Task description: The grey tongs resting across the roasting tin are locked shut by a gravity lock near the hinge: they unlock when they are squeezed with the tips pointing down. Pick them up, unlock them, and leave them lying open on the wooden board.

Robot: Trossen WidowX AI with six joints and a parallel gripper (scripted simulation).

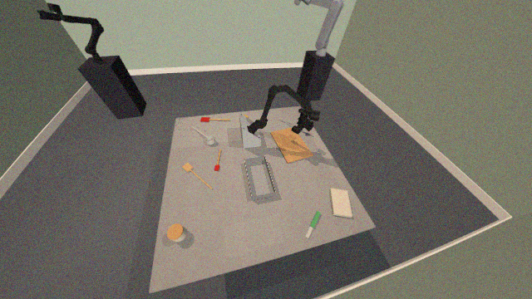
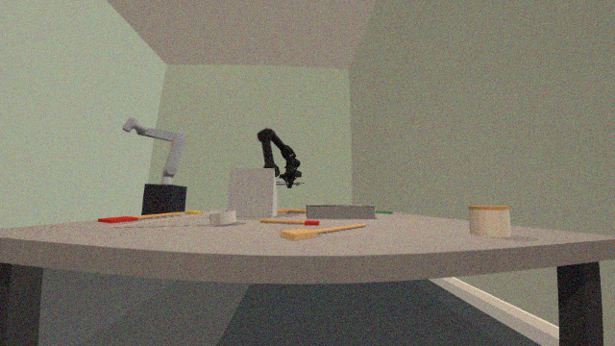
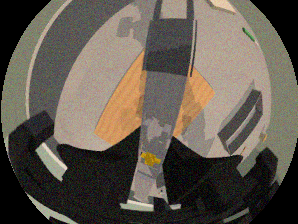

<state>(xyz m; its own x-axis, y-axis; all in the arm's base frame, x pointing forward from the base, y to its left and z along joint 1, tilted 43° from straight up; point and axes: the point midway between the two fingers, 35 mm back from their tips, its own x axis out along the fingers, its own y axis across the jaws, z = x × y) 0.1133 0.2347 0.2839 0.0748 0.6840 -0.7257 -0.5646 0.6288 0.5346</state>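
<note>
Now: gripper tip 30 mm past the wooden board, 30 mm to the left of it and 150 mm above it. From my gripper tip the other things lie so: pale block (560 mm ahead, 100 mm to the left, 140 mm below); then roasting tin (230 mm ahead, 390 mm to the right, 130 mm below); then yellow lock piece (10 mm behind, 30 mm above).
</note>
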